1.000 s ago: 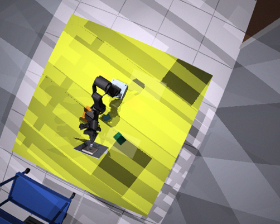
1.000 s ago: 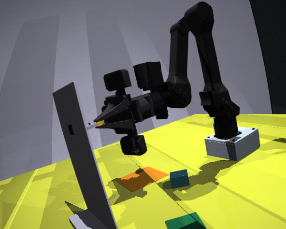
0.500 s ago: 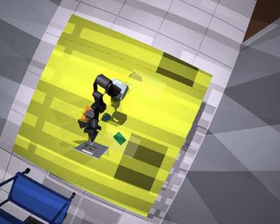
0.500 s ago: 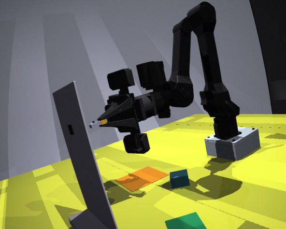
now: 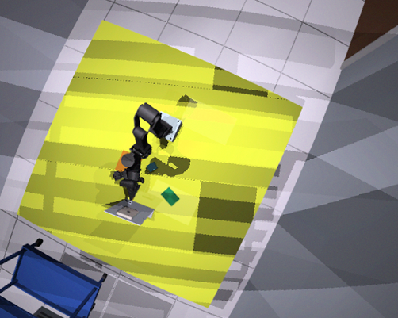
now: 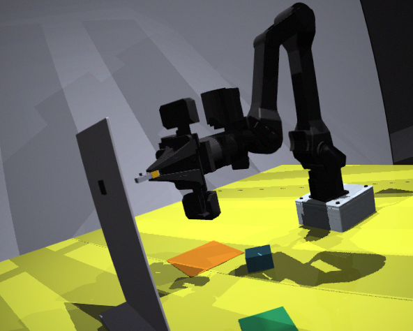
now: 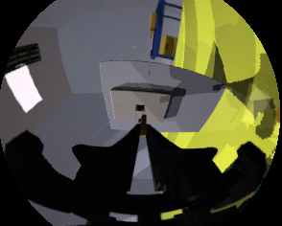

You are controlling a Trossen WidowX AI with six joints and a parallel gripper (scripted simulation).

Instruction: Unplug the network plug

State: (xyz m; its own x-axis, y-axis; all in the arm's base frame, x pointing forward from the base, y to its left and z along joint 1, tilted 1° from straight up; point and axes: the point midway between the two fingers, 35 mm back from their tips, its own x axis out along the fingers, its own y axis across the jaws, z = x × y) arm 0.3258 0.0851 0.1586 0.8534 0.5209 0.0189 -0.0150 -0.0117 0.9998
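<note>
Right now the orange marked square is 80 mm behind my gripper tip, 160 mm to the right of it and 210 mm below it. Also, from my gripper tip: flat green patch (70 mm behind, 130 mm to the left, 210 mm below); grey upright panel (70 mm ahead, 30 mm to the left, 80 mm below); network plug (10 mm ahead).
</note>
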